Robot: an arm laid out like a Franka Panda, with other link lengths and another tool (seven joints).
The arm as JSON. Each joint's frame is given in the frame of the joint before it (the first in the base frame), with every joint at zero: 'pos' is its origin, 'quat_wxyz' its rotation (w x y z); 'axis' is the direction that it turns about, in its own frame. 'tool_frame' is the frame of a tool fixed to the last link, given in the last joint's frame.
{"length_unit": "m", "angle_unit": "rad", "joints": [
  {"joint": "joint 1", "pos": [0.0, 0.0, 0.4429], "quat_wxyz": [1.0, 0.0, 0.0, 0.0], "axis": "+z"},
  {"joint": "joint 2", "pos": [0.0, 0.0, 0.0], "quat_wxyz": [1.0, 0.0, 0.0, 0.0], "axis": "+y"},
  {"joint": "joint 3", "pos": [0.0, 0.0, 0.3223], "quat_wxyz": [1.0, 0.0, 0.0, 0.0], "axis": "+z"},
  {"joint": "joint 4", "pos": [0.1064, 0.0, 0.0], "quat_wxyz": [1.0, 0.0, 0.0, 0.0], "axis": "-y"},
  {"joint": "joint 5", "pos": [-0.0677, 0.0, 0.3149], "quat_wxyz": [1.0, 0.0, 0.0, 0.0], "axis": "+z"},
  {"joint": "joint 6", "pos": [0.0, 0.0, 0.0], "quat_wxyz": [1.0, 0.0, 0.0, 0.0], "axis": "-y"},
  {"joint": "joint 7", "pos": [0.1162, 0.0, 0.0], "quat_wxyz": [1.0, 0.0, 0.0, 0.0], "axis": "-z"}
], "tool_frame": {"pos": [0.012, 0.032, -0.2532], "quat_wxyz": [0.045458, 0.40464, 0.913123, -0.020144]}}
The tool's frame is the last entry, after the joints.
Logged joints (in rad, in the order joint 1, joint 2, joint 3, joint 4, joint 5, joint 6, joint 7), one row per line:
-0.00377 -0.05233 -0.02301 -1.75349 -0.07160 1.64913 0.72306
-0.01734 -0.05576 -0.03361 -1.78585 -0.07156 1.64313 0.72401
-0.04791 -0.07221 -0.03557 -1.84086 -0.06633 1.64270 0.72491
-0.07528 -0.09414 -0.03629 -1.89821 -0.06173 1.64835 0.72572
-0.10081 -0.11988 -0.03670 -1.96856 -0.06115 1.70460 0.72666
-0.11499 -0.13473 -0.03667 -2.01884 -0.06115 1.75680 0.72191
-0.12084 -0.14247 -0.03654 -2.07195 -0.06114 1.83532 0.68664
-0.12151 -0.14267 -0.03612 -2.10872 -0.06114 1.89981 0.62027
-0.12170 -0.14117 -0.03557 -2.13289 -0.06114 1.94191 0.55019
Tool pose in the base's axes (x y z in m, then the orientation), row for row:
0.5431 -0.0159 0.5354 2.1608 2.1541 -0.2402
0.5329 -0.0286 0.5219 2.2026 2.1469 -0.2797
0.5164 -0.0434 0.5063 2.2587 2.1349 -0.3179
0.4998 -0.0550 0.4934 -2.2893 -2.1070 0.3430
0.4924 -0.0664 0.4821 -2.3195 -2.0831 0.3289
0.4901 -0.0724 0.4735 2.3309 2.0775 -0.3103
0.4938 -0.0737 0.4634 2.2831 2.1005 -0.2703
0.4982 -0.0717 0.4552 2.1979 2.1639 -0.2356
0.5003 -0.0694 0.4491 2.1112 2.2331 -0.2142
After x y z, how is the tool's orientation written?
As a rotation vector, in radians.
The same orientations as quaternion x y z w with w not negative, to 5 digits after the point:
0.70544 0.70325 -0.07842 0.04052
0.71291 0.69488 -0.09053 0.02654
0.72294 0.68332 -0.10175 0.00870
-0.73135 -0.67311 0.10958 0.00571
-0.73989 -0.66448 0.10492 0.00335
0.74286 0.66210 -0.09889 0.00193
0.73308 0.67445 -0.08679 0.01374
0.71032 0.69933 -0.07614 0.02413
0.68501 0.72457 -0.06950 0.03052

